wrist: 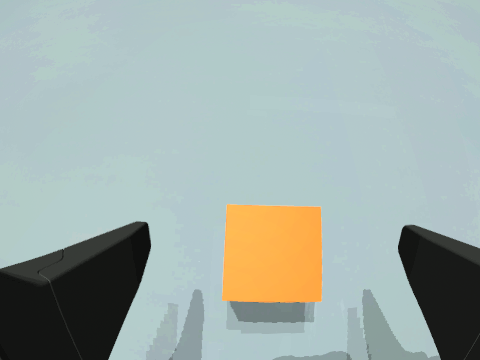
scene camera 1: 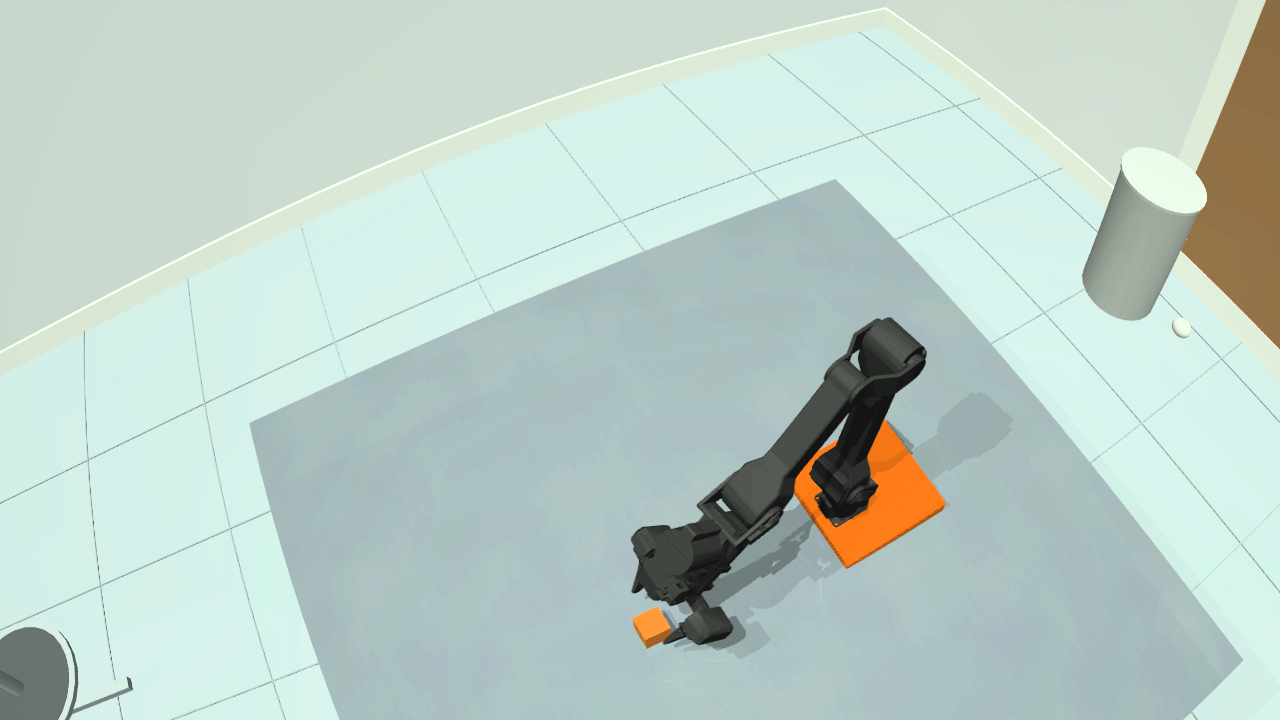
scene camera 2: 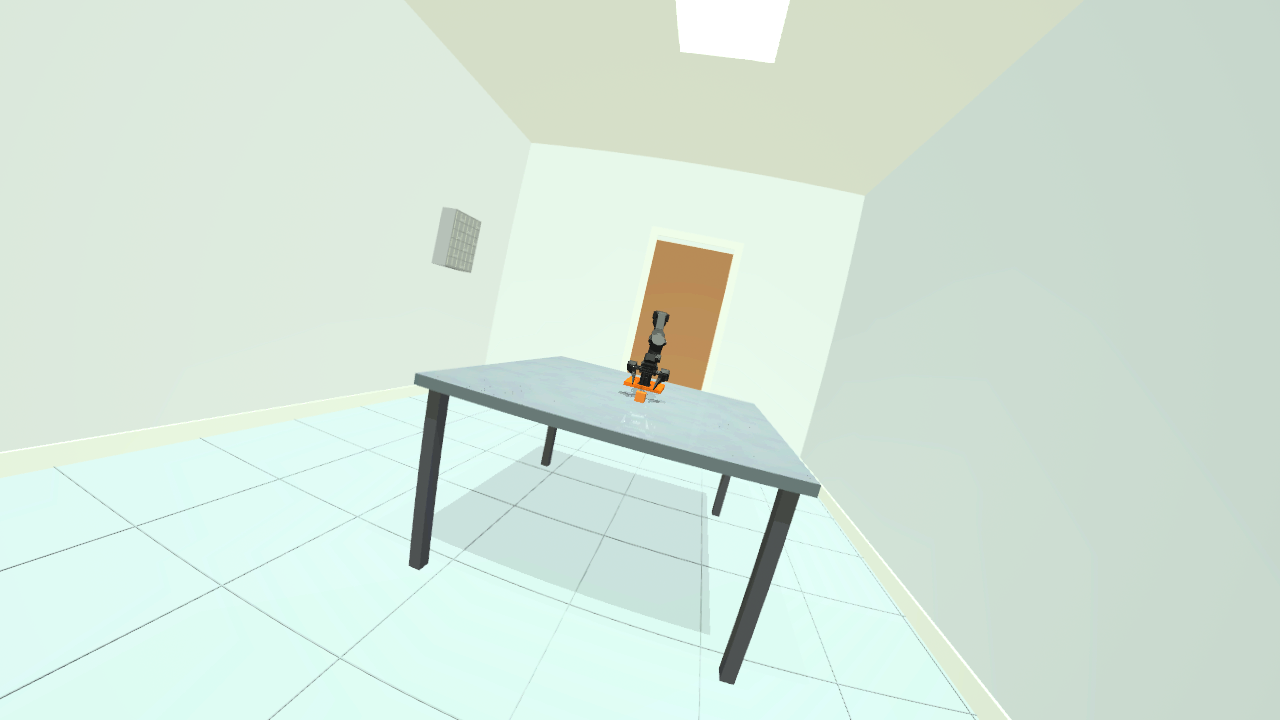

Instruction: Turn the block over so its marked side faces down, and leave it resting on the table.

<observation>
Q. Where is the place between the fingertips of my gripper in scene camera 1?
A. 649, 617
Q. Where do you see a block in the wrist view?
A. At 273, 254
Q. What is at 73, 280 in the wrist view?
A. My gripper.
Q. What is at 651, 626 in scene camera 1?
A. A block.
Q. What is my gripper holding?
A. Nothing.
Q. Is my gripper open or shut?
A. Open.
</observation>
